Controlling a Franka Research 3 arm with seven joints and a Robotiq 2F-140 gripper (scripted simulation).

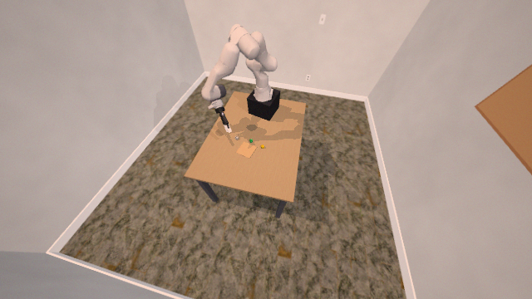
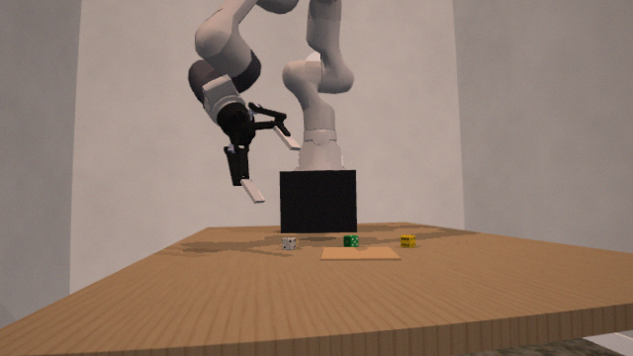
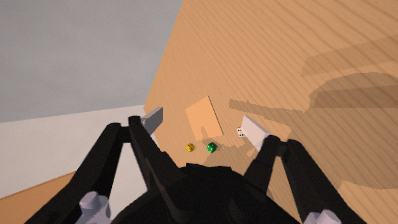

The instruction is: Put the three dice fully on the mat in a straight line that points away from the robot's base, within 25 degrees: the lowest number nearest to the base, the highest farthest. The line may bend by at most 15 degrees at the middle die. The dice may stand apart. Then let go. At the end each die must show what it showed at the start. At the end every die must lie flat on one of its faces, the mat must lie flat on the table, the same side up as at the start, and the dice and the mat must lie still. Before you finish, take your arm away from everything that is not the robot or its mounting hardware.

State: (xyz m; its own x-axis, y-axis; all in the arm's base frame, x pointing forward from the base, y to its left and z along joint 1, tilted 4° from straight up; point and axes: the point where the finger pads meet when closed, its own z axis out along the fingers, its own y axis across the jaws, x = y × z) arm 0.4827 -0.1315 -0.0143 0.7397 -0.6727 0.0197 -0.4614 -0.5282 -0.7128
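Right now the white die is 15 cm below my hand, 6 cm behind it and 3 cm to the left of it. Also, from my hand: tan mat 16 cm to the left, 16 cm below, 3 cm ahead; then green die 17 cm to the left, 15 cm below, 7 cm behind; then yellow die 29 cm to the left, 15 cm below, 5 cm behind.
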